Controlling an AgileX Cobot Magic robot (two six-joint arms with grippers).
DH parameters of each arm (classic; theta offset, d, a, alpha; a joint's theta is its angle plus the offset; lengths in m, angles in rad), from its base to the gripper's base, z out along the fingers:
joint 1: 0 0.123 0 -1.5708
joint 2: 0.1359 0 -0.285 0
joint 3: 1.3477 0 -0.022 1.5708
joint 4: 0 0.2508 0 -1.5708
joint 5: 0 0 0.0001 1.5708
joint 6: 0 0.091 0 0
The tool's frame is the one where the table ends.
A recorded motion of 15 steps. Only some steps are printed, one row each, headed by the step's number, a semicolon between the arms.
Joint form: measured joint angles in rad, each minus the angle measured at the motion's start. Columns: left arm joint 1, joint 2, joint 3, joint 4, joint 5, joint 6; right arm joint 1, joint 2, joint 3, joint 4, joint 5, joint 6.
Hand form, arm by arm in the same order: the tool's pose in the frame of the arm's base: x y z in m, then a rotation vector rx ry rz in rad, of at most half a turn. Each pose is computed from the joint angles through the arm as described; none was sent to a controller.
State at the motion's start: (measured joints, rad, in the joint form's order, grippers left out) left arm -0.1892 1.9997 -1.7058 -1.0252 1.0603 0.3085; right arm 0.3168 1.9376 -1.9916 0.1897 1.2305 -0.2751
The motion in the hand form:
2: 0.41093 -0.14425 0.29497 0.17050 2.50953 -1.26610; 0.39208 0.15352 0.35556 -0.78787 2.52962 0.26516
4: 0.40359 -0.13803 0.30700 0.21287 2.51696 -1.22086; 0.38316 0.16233 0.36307 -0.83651 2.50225 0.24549
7: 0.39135 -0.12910 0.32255 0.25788 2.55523 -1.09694; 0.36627 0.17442 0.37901 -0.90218 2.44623 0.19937
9: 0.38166 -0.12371 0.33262 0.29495 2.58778 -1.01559; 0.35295 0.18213 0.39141 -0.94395 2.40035 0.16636
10: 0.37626 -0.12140 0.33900 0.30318 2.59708 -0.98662; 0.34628 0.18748 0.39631 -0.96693 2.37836 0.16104
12: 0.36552 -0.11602 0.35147 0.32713 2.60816 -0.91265; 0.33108 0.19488 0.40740 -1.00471 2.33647 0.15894
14: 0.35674 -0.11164 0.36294 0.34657 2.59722 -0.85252; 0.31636 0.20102 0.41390 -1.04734 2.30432 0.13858
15: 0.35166 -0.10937 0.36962 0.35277 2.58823 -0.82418; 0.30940 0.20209 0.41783 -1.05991 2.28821 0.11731
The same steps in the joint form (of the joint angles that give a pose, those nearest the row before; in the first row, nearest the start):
2: 0.0079 -0.0284 -0.0010 0.0263 0.0277 0.0000; 0.0194 -0.0127 0.0000 -0.0076 0.0083 -0.0093
4: 0.0167 -0.0635 -0.0021 0.0709 0.0546 -0.0068; 0.0506 -0.0319 0.0000 -0.0281 0.0132 -0.0156
7: 0.0209 -0.1189 -0.0032 0.1853 0.0837 -0.0474; 0.1034 -0.0725 -0.0001 -0.0757 0.0179 -0.0178
9: 0.0212 -0.1550 -0.0061 0.2621 0.1183 -0.0731; 0.1427 -0.1044 0.0000 -0.1120 0.0198 -0.0178
10: 0.0212 -0.1755 -0.0070 0.2902 0.1340 -0.0887; 0.1648 -0.1170 0.0000 -0.1229 0.0198 -0.0178
12: 0.0212 -0.2176 -0.0081 0.3527 0.1596 -0.1096; 0.2035 -0.1512 0.0072 -0.1375 0.0218 -0.0178
14: 0.0212 -0.2549 -0.0081 0.3968 0.1682 -0.1168; 0.2438 -0.1852 0.0292 -0.1660 0.0218 -0.0178
15: 0.0212 -0.2761 -0.0081 0.4175 0.1717 -0.1222; 0.2618 -0.2039 0.0398 -0.1897 0.0218 -0.0139

